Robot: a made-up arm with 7 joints.
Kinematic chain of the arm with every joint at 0, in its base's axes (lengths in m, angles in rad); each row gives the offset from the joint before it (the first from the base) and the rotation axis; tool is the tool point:
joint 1: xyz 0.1 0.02 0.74 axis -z
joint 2: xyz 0.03 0.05 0 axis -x
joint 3: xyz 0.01 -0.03 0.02 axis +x
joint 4: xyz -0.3 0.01 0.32 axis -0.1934 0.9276 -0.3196
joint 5: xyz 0.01 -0.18 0 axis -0.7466 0.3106 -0.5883
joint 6: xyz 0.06 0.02 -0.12 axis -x
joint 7: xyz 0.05 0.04 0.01 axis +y
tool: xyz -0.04 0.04 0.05
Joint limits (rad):
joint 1: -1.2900..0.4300
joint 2: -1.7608..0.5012
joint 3: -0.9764..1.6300
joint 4: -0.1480..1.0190
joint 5: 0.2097..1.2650
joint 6: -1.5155..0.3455
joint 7: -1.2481..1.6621
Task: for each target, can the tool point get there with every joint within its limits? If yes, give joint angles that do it. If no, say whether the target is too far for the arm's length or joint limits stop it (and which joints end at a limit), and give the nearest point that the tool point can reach.
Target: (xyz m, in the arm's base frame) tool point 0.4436 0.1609 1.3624
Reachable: no: joint limits stop it (at a limit: joint 1, joint 2, joint 4, joint 6, joint 7) | nearest point 0.0888 0.2193 1.1272 | short by 0.430 m
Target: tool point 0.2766 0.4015 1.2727
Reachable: no: joint limits stop it (at a limit: joint 1, joint 2, joint 4, joint 5, joint 6, joint 7) | nearest point 0.0897 0.3641 1.1280 | short by 0.239 m
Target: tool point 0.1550 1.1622 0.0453
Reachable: no: too far | nearest point 0.0357 0.5243 0.4226 | short by 0.751 m
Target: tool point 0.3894 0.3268 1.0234
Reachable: no: joint limits stop it (at a limit: joint 1, joint 2, joint 3, joint 4, joint 5, joint 7) | nearest point 0.1608 0.3372 0.9882 | short by 0.232 m
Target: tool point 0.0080 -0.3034 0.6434
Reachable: yes | joints -0.3601 -0.7362 0.3249 0.3346 0.9832 -0.0667 0.7050
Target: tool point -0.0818 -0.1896 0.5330
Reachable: yes | joints -0.1961 -1.0441 0.6039 0.0594 0.8734 -0.4606 -0.9028
